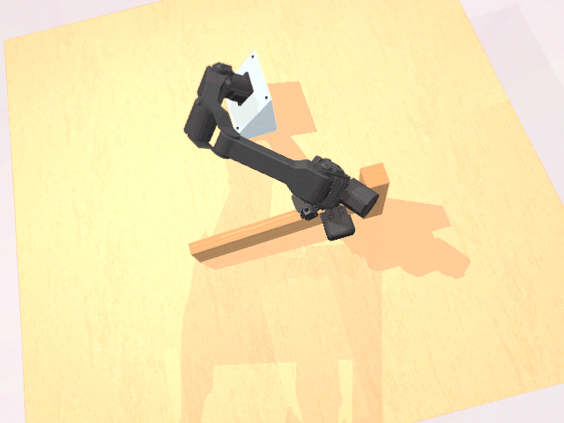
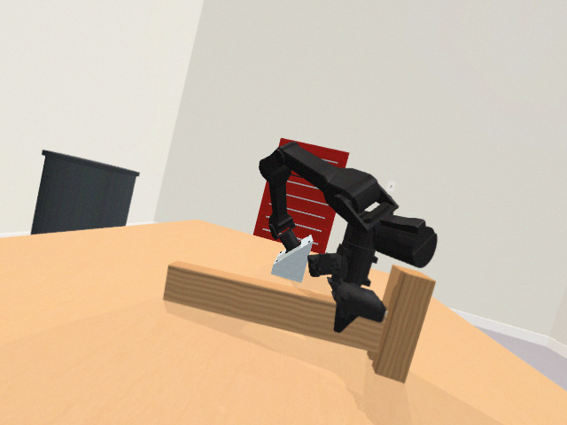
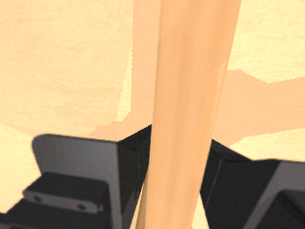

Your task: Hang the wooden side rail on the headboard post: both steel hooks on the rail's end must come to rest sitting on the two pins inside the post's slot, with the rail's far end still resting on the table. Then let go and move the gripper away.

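Right now my gripper tip is 100 mm to the right of the headboard post and 40 mm below it.
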